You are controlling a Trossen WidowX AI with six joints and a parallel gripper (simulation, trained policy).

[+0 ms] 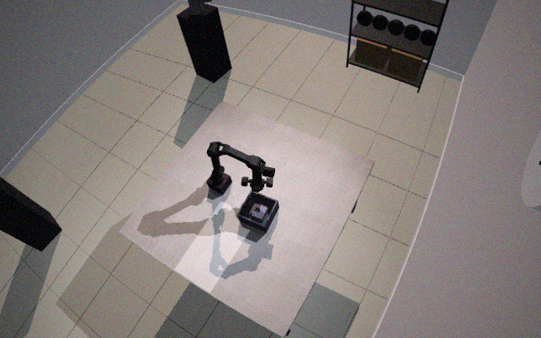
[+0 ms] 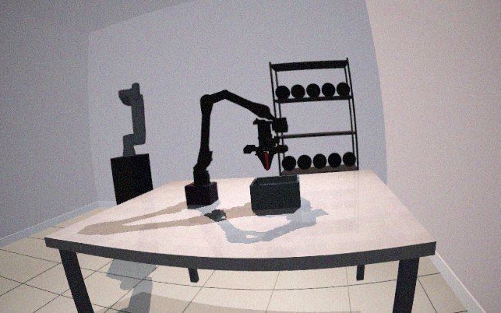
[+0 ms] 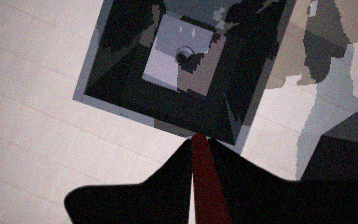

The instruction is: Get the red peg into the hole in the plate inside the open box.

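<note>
My gripper tip is 10 mm to the right of the red peg and 30 mm below it. The rest, counted from my gripper tip: pale plate (60 mm ahead, 80 mm to the right, 90 mm below); box (60 mm ahead, 80 mm to the right, 110 mm below).
</note>
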